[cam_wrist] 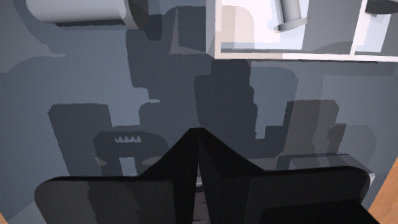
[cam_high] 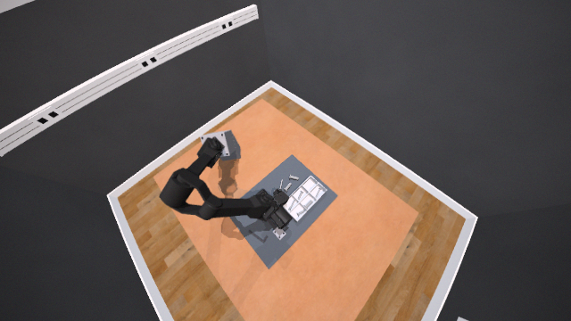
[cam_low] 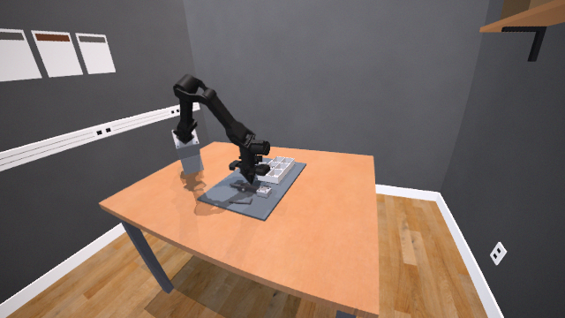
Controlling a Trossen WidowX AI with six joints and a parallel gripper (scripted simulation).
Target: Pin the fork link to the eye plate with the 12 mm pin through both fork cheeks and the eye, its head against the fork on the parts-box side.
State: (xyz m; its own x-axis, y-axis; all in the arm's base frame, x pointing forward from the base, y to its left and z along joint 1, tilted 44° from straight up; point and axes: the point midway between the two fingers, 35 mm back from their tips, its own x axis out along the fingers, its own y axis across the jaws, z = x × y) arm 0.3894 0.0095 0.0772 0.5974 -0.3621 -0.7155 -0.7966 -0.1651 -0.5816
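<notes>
The dark flat bar lies 1 cm ahead of my hand, 5 cm to the right of it and 3 cm below it. The rest, counted from my hand: dark fork link (3 cm behind, 4 cm to the right, 3 cm below); then grey mat (1 cm ahead, 6 cm to the left, 4 cm below); then thick headed pin (4 cm behind, 8 cm to the left, 3 cm below).
</notes>
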